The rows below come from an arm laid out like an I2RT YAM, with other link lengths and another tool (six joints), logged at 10 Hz.
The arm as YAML. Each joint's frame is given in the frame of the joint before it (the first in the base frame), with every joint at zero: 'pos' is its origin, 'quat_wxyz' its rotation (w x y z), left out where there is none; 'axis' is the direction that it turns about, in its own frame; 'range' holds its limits. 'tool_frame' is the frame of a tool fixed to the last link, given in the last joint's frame.
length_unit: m
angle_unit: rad
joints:
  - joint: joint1
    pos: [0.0, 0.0, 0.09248]
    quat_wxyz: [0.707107, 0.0, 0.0, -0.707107]
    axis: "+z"
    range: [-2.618, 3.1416]
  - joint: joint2
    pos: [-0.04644, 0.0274, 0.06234]
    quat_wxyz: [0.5, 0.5, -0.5, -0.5]
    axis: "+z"
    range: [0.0, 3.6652]
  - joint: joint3
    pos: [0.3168, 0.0, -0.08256]
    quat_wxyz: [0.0, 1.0, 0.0, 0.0]
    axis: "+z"
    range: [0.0, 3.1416]
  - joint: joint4
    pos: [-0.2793, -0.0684, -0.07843]
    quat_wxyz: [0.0, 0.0, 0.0, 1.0]
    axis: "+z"
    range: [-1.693, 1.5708]
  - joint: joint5
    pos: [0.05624, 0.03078, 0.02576]
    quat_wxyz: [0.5, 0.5, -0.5, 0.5]
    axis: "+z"
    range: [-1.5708, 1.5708]
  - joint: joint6
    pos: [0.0, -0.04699, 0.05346]
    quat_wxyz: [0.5, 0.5, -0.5, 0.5]
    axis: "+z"
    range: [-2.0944, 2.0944]
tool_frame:
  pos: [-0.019, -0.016, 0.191]
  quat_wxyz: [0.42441, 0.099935, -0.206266, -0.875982]
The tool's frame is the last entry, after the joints.
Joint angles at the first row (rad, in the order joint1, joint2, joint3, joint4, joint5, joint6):
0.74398 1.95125 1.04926 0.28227 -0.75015 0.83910
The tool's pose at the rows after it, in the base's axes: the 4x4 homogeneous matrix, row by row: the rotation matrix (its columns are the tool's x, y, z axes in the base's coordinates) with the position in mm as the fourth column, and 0 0 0 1 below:
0.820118 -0.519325 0.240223 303.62; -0.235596 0.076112 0.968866 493.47; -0.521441 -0.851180 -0.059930 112.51; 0 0 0 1
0.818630 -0.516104 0.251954 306.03; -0.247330 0.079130 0.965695 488.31; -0.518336 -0.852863 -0.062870 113.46; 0 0 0 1
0.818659 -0.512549 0.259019 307.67; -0.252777 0.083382 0.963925 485.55; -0.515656 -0.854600 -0.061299 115.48; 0 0 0 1
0.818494 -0.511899 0.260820 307.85; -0.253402 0.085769 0.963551 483.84; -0.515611 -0.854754 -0.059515 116.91; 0 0 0 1
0.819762 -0.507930 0.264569 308.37; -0.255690 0.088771 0.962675 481.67; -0.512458 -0.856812 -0.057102 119.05; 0 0 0 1
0.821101 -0.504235 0.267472 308.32; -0.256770 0.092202 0.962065 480.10; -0.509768 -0.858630 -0.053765 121.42; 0 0 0 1
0.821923 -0.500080 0.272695 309.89; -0.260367 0.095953 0.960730 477.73; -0.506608 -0.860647 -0.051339 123.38; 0 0 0 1
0.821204 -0.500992 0.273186 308.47; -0.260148 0.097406 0.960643 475.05; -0.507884 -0.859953 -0.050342 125.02; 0 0 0 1
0.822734 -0.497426 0.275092 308.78; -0.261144 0.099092 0.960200 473.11; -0.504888 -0.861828 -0.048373 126.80; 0 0 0 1
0.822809 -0.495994 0.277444 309.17; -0.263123 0.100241 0.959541 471.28; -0.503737 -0.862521 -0.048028 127.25; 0 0 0 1
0.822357 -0.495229 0.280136 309.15; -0.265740 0.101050 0.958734 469.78; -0.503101 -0.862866 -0.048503 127.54; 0 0 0 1
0.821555 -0.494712 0.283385 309.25; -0.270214 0.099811 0.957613 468.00; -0.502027 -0.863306 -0.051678 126.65; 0 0 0 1
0.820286 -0.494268 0.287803 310.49; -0.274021 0.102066 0.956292 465.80; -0.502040 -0.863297 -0.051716 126.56; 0 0 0 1
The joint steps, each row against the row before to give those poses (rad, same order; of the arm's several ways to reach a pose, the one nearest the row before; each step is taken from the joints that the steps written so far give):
-0.00307 -0.01532 -0.00616 -0.01836 0.00766 -0.01072
-0.00765 -0.01229 -0.01071 -0.00314 0.00616 -0.00157
-0.00463 -0.00919 -0.00613 0.00000 0.00307 0.00000
-0.00306 -0.00615 -0.00459 -0.00001 -0.00151 -0.00001
-0.00303 -0.00920 -0.00614 0.00002 0.00155 -0.00152
-0.00155 -0.00918 -0.00615 0.00154 0.00151 0.00000
-0.00460 -0.00771 -0.00464 0.00000 0.00154 -0.00152
-0.00310 -0.01071 -0.00914 -0.00155 -0.00308 -0.00002
-0.00307 -0.00769 -0.00463 -0.00152 0.00002 -0.00306
-0.00304 -0.00460 -0.00459 -0.00001 0.00001 -0.00153
-0.00154 -0.00462 -0.00463 0.00001 0.00150 0.00000
-0.00154 -0.00307 -0.00461 -0.00151 0.00307 -0.00153
-0.00460 -0.00306 -0.00457 0.00147 0.00001 0.00000

